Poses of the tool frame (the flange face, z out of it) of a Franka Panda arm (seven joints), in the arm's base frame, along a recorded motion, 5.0 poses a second.
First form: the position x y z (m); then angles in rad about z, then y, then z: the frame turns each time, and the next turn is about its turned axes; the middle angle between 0 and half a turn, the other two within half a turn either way.
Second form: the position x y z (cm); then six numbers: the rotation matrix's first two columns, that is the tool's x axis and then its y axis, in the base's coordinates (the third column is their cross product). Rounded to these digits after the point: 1 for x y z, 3 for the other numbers.
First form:
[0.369 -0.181 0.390 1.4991 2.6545 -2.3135]
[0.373 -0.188 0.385 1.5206 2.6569 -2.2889]
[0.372 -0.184 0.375 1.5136 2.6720 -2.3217]
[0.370 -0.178 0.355 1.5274 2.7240 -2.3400]
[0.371 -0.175 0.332 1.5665 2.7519 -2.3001]
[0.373 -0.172 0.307 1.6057 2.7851 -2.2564]
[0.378 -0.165 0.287 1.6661 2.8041 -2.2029]
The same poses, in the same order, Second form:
[36.9 -18.1 39.0 0.778 0.543 0.317 0.628 -0.698 -0.345]
[37.3 -18.8 38.5 0.781 0.544 0.307 0.624 -0.698 -0.351]
[37.2 -18.4 37.5 0.765 0.566 0.309 0.644 -0.690 -0.331]
[37.0 -17.8 35.5 0.745 0.604 0.282 0.666 -0.686 -0.291]
[37.1 -17.5 33.2 0.748 0.613 0.253 0.663 -0.693 -0.283]
[37.3 -17.2 30.7 0.753 0.620 0.221 0.658 -0.703 -0.270]
[37.8 -16.5 28.7 0.750 0.632 0.196 0.661 -0.702 -0.267]

